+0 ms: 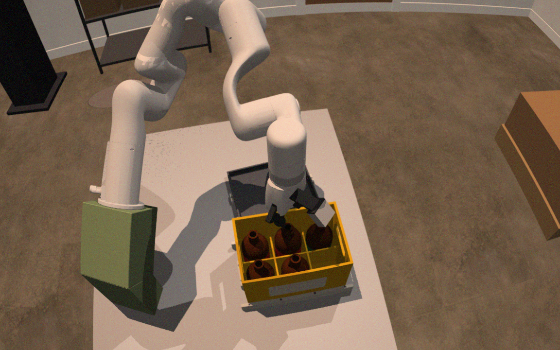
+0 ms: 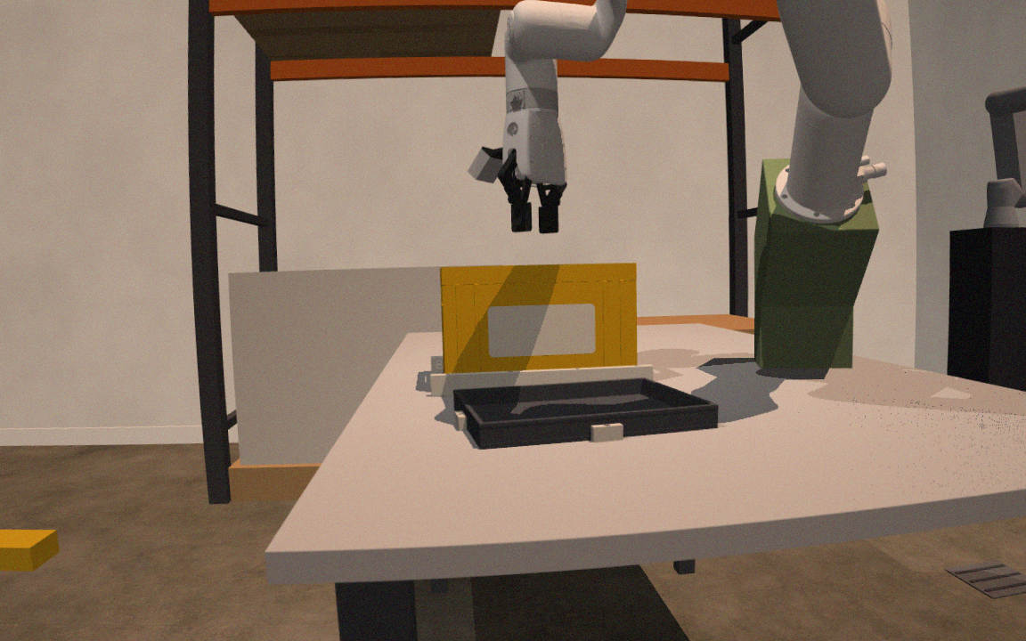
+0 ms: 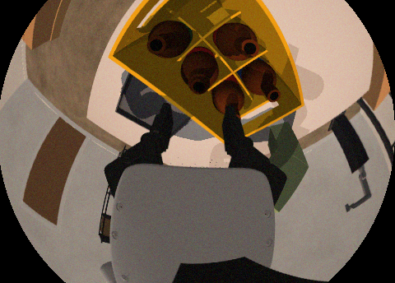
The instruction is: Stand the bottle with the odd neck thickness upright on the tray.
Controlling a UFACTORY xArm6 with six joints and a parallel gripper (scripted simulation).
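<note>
Now: the glass bottle 150 mm below my hand. From my hand the other things lie so: yellow crate: 10 mm ahead, 50 mm to the right, 160 mm below; dark tray: 40 mm behind, 230 mm to the left, 230 mm below.
</note>
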